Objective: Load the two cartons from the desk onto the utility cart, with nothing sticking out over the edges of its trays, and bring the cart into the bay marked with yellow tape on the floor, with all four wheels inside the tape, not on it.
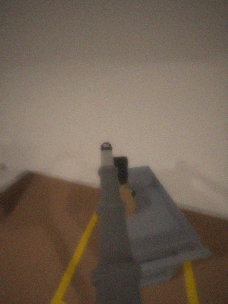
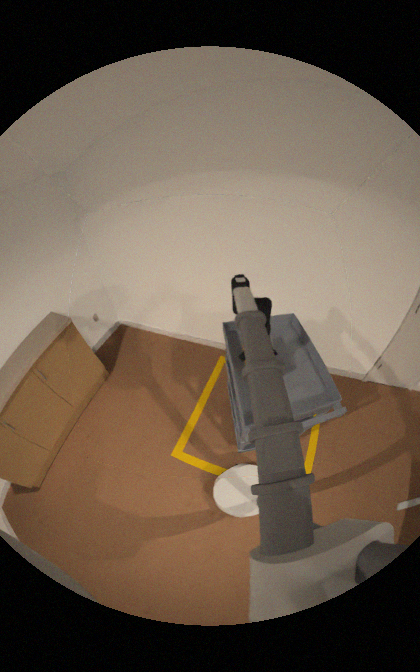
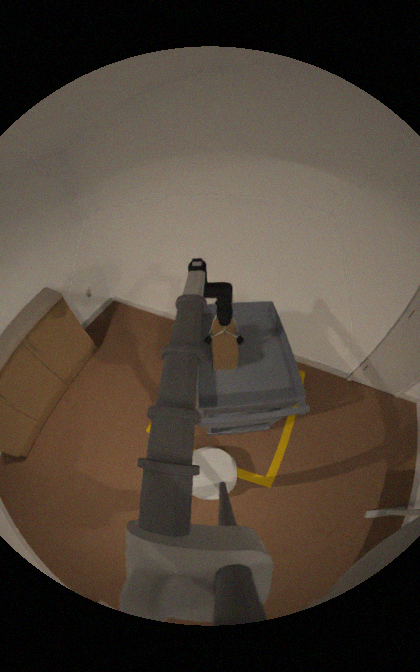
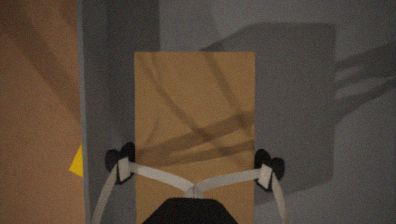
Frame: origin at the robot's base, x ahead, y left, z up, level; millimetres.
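Seen in the pictures: gripper, fingertip midpoint: (image 1: 122,196) (image 4: 195,158).
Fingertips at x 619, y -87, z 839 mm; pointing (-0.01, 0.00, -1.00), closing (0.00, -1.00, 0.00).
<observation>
A point is followed by its place in that frame.
The grey utility cart (image 1: 160,220) {x 472, y -307, z 767 mm} (image 2: 310,375) (image 3: 265,372) (image 4: 365,150) {x 626, y -341, z 767 mm} stands near the far wall. A tan carton (image 1: 128,202) {x 540, y -111, z 885 mm} (image 3: 225,355) (image 4: 195,95) {x 689, y -85, z 885 mm} is upright in its upper tray, near the left rim and inside it. My gripper (image 3: 224,340) (image 4: 195,158) {x 619, y -88, z 839 mm} points down over the carton, with a fingertip pad against each long side. Yellow tape (image 1: 79,255) {x 617, y 369, z -27 mm} (image 2: 202,407) (image 3: 284,440) (image 4: 76,162) {x 347, y 533, z -26 mm} runs on the floor around the cart; the right line passes partly behind the cart's handle end. The wheels and lower tray are hidden. A second carton does not show.
A white round object (image 2: 235,490) (image 3: 215,472) stands at the near tape line, partly behind my arm (image 1: 117,240) {x 207, y -7, z 1254 mm} (image 2: 275,440) (image 3: 175,400). A wooden drawer unit (image 2: 55,405) (image 3: 45,372) stands at the left. A pale door or cabinet (image 2: 405,345) (image 3: 395,355) is at the right.
</observation>
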